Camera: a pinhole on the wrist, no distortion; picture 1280 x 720 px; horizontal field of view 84.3 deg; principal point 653.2 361.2 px. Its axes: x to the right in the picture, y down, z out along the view. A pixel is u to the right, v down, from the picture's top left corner.
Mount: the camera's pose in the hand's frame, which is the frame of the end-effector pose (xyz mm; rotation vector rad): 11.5 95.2 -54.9 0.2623 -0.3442 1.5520
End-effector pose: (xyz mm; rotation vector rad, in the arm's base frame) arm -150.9 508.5 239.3 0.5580 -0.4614 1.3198
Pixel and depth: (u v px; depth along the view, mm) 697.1 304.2 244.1
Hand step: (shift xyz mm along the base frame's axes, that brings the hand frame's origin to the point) -13.6 -93.3 152.6
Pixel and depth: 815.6 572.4 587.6
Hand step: -39.0 -479.3 296.8
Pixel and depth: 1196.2 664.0 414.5
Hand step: -268.6 -383.4 255.9
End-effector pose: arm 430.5 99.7 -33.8 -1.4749 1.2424 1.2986
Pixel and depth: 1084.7 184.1 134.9
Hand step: -139.3 68.4 -48.3
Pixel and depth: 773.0 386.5 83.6
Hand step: -80.9 10.3 -5.4
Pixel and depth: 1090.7 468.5 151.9
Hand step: -147.2 93.5 6.1
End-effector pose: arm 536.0 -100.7 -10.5 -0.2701 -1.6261 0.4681
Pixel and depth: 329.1 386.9 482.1
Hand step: -271.3 -313.0 89.7
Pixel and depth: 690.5 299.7 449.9
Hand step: -365.8 -86.6 27.2
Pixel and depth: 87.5 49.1 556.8
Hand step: -275.5 -408.0 430.6
